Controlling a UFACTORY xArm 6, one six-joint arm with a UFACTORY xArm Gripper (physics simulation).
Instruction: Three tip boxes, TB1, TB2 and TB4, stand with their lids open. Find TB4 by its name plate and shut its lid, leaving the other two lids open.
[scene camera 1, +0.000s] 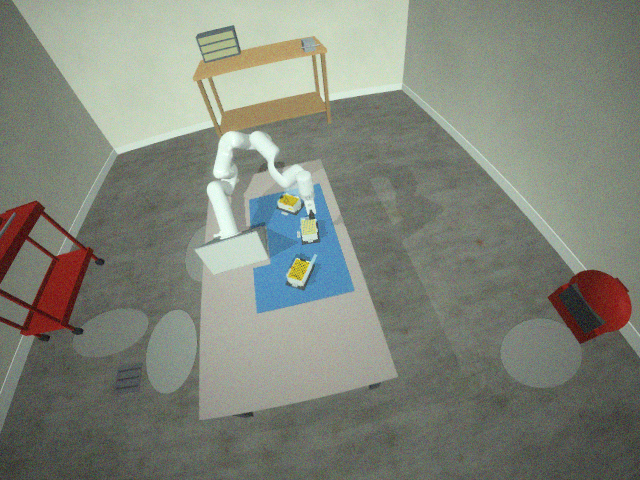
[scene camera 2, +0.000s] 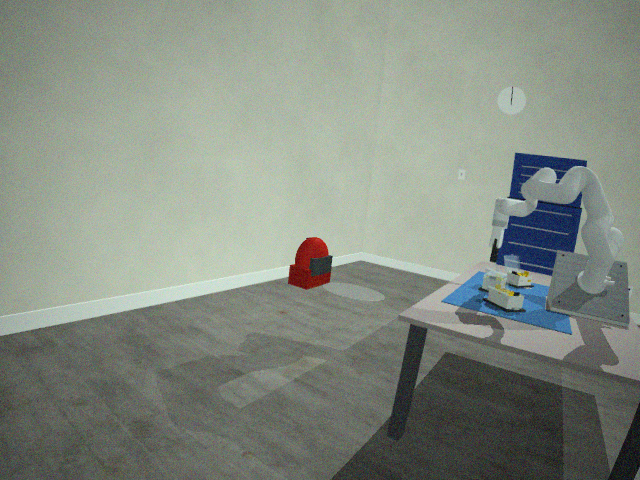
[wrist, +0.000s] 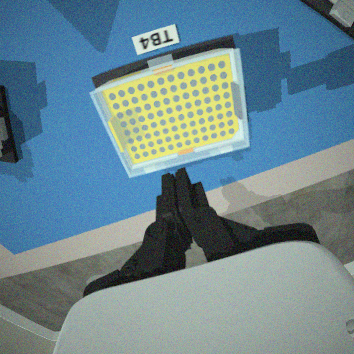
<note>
In view: the gripper (wrist: 180, 186) and a name plate (wrist: 166, 35).
</note>
